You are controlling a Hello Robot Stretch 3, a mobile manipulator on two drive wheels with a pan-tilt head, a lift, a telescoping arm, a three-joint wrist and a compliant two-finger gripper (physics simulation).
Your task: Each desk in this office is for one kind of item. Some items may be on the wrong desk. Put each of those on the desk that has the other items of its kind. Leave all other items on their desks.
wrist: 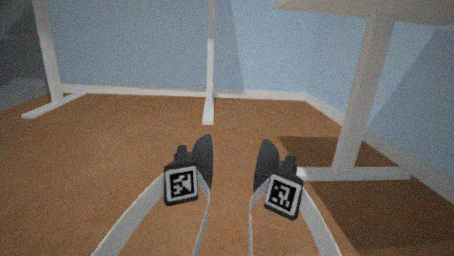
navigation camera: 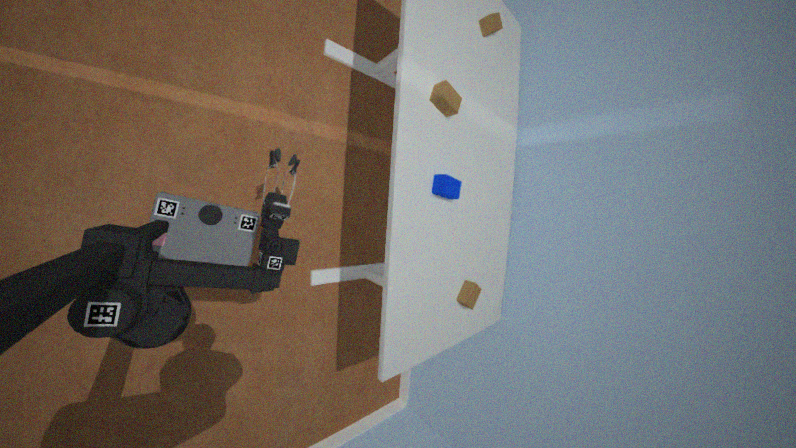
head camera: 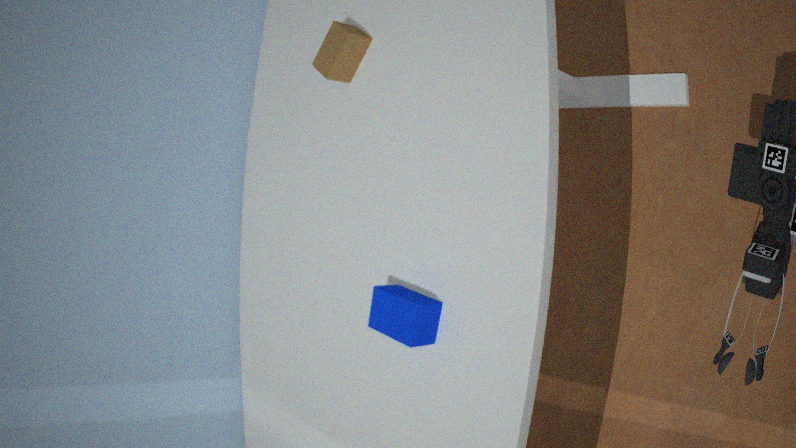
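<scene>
A blue block [head camera: 405, 316] [navigation camera: 446, 186] lies on the white desk [head camera: 389, 183] [navigation camera: 417, 222]. A tan block [head camera: 342, 52] [navigation camera: 469, 294] lies on the same desk, near its wall side. In the navigation camera view a second tan block [navigation camera: 445, 99] lies on the other side of the blue block, and a third tan block [navigation camera: 490, 24] lies near the far end. My gripper [head camera: 738, 364] [navigation camera: 284, 161] [wrist: 235, 154] is open, with nothing between its fingers. It is over the floor beside the desk's long front edge, apart from the desk and the blocks.
White desk feet [head camera: 657, 90] [navigation camera: 328, 276] [navigation camera: 338, 51] stick out over the brown floor on the gripper's side. A blue wall [head camera: 122, 194] [navigation camera: 640, 250] stands behind the desk. In the wrist view a desk leg [wrist: 361, 95] stands at the right, and another desk's legs [wrist: 210, 60] [wrist: 47, 55] stand ahead.
</scene>
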